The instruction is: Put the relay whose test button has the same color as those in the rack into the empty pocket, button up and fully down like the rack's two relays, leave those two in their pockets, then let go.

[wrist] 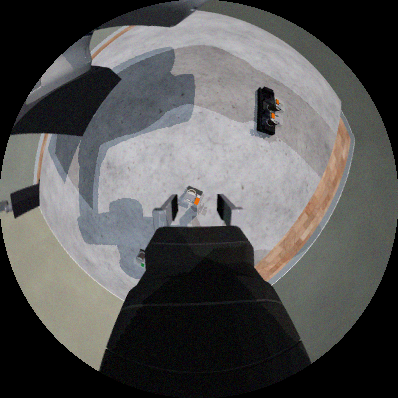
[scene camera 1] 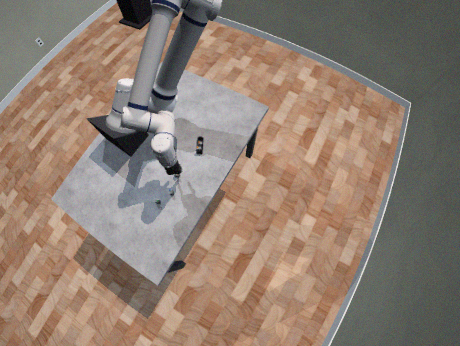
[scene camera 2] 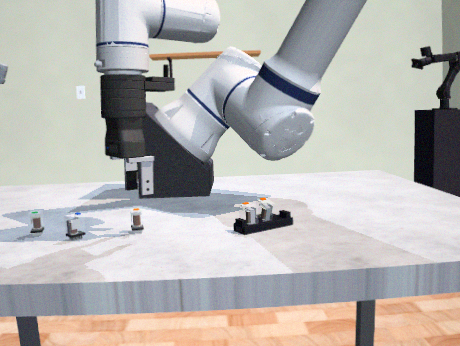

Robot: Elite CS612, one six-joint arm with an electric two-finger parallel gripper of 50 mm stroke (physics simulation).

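Pixels of known places: gripper, fingertip midpoint: (wrist: 197, 202) (scene camera 2: 138, 191); arm's base, link origin: (scene camera 2: 180, 138).
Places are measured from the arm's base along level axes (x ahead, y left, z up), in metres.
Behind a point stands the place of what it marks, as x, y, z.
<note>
The black rack (scene camera 1: 200, 145) (scene camera 2: 265, 226) (wrist: 261, 111) {0.431, 0.165, -0.133} holds two upright relays with orange buttons, one (scene camera 2: 249, 215) {0.470, 0.150, -0.112} (wrist: 272, 121) {0.455, 0.137, -0.100} in an end pocket, the other (scene camera 2: 266, 210) {0.456, 0.181, -0.108} (wrist: 273, 106) {0.440, 0.166, -0.098} in the middle; the pocket at the other end is empty. A loose relay with an orange button (scene camera 2: 136, 220) {0.444, -0.048, -0.119} (wrist: 190, 195) {0.426, -0.047, -0.101} stands upright on the table. My gripper (scene camera 1: 177, 175) {0.435, -0.041, -0.070} (scene camera 2: 139, 191) {0.435, -0.041, -0.070} (wrist: 197, 202) {0.435, -0.041, -0.070} is open and empty above it, fingertips higher than its button. In the wrist view the relay lies nearer the left finger. In scene camera 1 I cannot make it out.
A relay with a green button (scene camera 1: 158, 202) {0.437, -0.240, -0.116} (scene camera 2: 36, 221) {0.438, -0.232, -0.116} (wrist: 141, 257) {0.423, -0.227, -0.111} and one with a blue button (scene camera 1: 172, 192) {0.477, -0.151, -0.105} (scene camera 2: 74, 227) {0.475, -0.149, -0.120} stand on the table (scene camera 1: 105, 200) {0.133, -0.413, -0.143} (scene camera 2: 200, 260) {0.602, 0.070, -0.144}, off to the side of the loose orange one. The arm's dark base block (scene camera 2: 185, 175) {0.104, 0.016, -0.089} stands behind.
</note>
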